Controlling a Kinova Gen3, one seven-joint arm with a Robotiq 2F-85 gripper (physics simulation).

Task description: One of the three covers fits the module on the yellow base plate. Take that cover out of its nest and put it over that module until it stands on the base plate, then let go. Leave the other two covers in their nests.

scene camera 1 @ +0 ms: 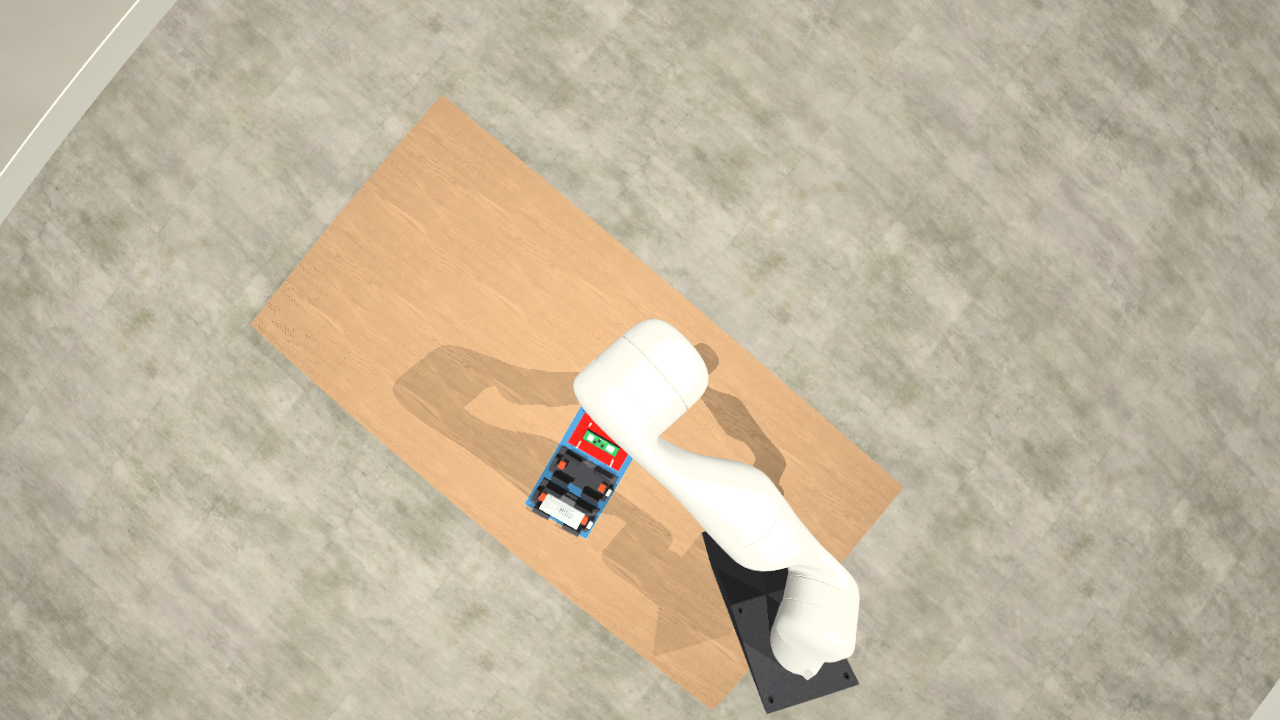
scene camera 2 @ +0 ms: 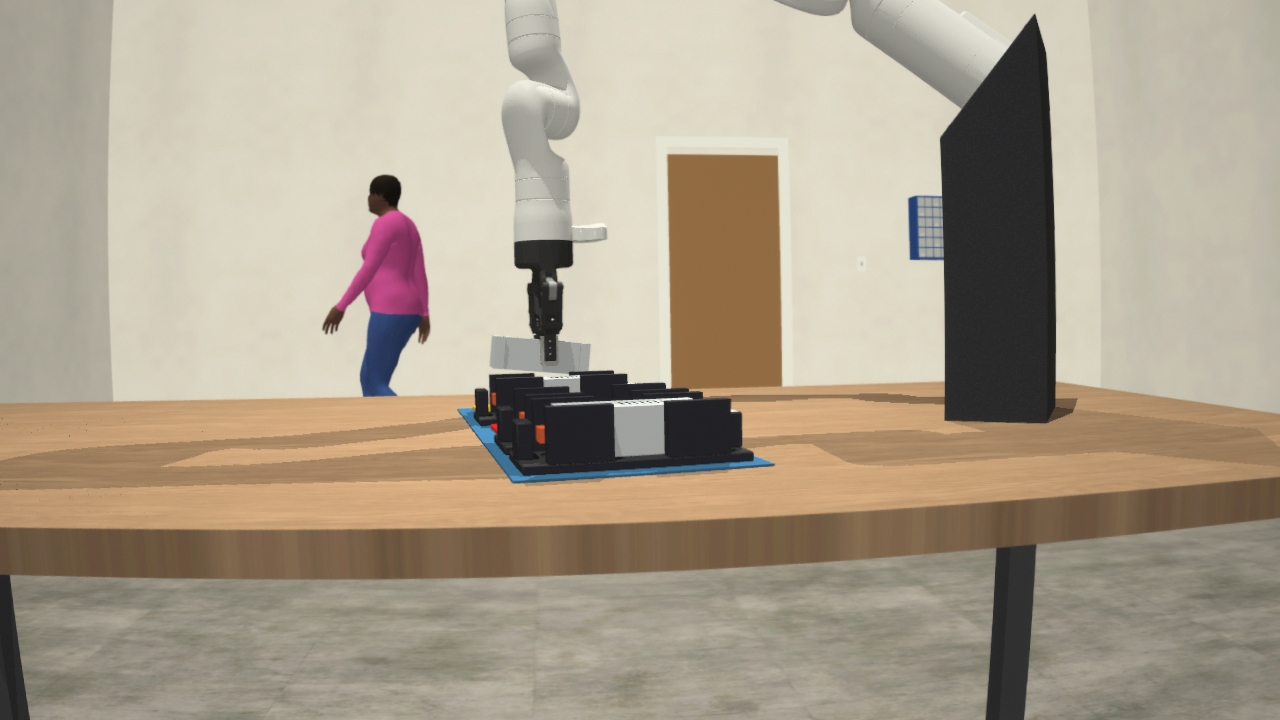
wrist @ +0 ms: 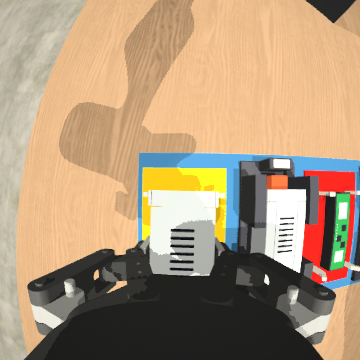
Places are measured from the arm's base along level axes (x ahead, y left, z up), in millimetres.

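Where they show: gripper, fingertip midpoint: [scene camera 2: 546, 364] [wrist: 181, 246]; arm's base at its link origin: [scene camera 2: 1000, 90].
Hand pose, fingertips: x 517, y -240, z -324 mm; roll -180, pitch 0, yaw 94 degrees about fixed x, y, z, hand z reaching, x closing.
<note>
Things, the pixels of their top centre, and the offset from my fingertips. "*": a spot on its surface instead. Level surfaces: height alone.
- white slotted cover at its top centre: [wrist: 180, 275] [scene camera 2: 538, 334] dz +39, dx +9, dy +1 mm
- yellow base plate at its top centre: [wrist: 183, 236] dz -53, dx +7, dy +1 mm
- third white cover at its top centre: [scene camera 2: 628, 403] [scene camera 1: 562, 511] dz -9, dx -27, dy +432 mm
- red plate at its top centre: [wrist: 330, 229] [scene camera 1: 601, 441] dz -53, dx -10, dy +217 mm
- green module at a spot on its surface: [wrist: 341, 230] [scene camera 1: 601, 444] * dz -34, dx -12, dy +218 mm
- empty black nest at a spot on its surface: [scene camera 1: 581, 474] * dz -49, dx -15, dy +328 mm
- wooden table at its surface level: dz -60 mm
My gripper [scene camera 2: 549, 349] [wrist: 181, 246] is shut on a white slotted cover [scene camera 2: 514, 352] [wrist: 182, 215]. The cover hangs above the yellow base plate [wrist: 185, 176], slightly tilted in scene camera 2, its left end higher. In the wrist view it hides the module on that plate; small white ends show at both sides of its far edge. A second, narrower white cover [scene camera 2: 562, 383] [wrist: 287, 225] sits in the black nest beside the yellow plate. A third white cover [scene camera 1: 562, 510] [scene camera 2: 639, 428] sits in the end nest. The arm hides the gripper in scene camera 1.
A red plate [scene camera 1: 592, 452] [wrist: 340, 179] with a green module [scene camera 1: 601, 443] [wrist: 341, 230] lies beyond the second cover's nest. An empty black nest [scene camera 1: 581, 474] stands between it and the end nest. All share a blue board [scene camera 2: 759, 463] [wrist: 232, 200] on the wooden table [scene camera 1: 429, 223].
</note>
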